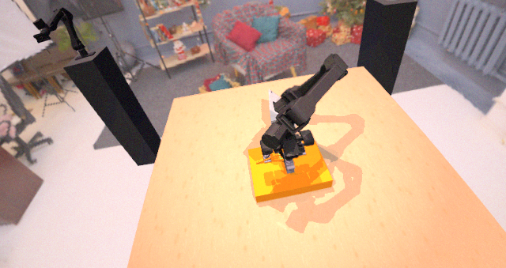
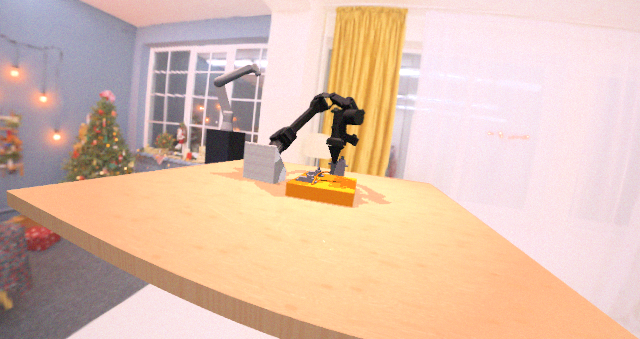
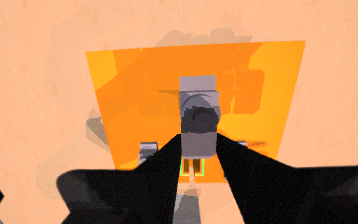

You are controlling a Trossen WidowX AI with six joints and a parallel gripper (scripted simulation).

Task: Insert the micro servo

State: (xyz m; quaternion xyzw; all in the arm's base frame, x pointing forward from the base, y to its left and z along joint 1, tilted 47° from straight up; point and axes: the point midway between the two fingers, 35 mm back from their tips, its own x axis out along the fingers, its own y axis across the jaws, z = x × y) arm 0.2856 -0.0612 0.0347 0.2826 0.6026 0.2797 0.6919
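Right now my gripper tip is 2 cm short of the orange deck and 10 cm above it.
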